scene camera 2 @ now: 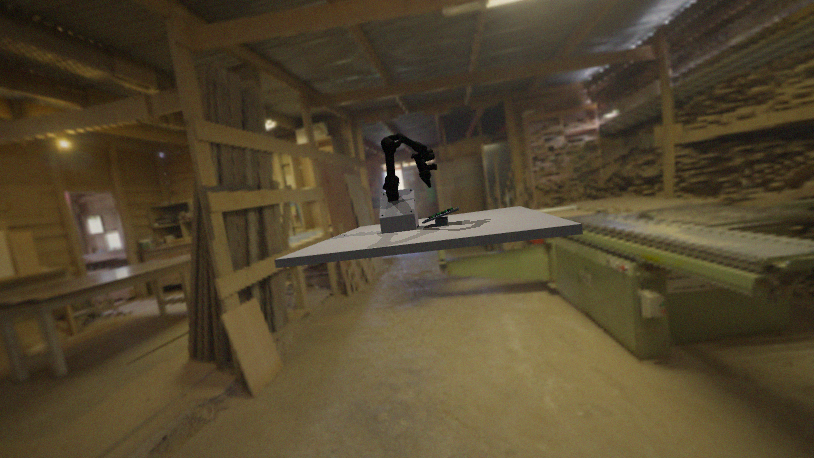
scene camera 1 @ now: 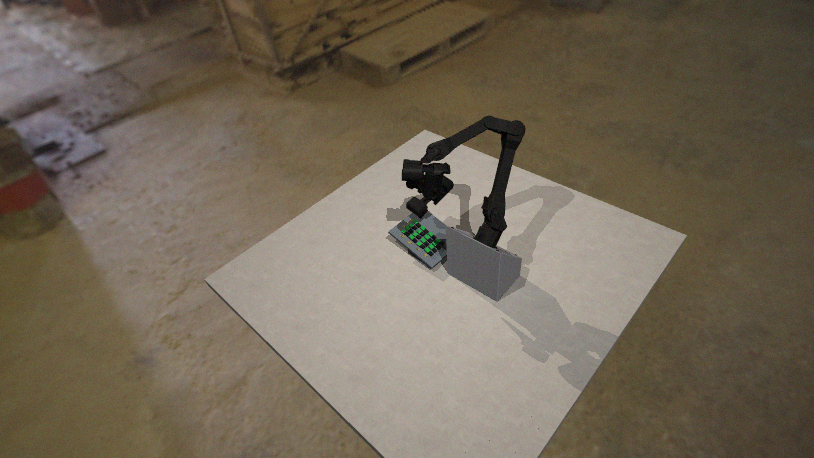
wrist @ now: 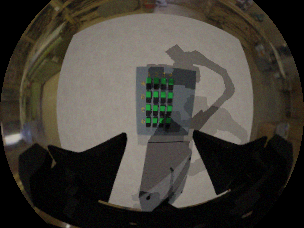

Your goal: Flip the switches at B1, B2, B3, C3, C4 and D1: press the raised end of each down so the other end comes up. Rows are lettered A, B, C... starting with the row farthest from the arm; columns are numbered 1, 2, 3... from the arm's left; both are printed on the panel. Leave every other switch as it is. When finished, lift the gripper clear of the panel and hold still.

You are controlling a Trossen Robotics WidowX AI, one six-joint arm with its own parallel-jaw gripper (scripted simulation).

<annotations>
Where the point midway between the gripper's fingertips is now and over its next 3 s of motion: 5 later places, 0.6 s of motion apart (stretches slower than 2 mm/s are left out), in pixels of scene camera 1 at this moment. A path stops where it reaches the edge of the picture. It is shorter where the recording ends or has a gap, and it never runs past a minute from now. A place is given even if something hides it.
My gripper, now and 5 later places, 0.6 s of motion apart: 427,211; 413,228; 411,235; 411,236; 411,236; 412,236
</annotations>
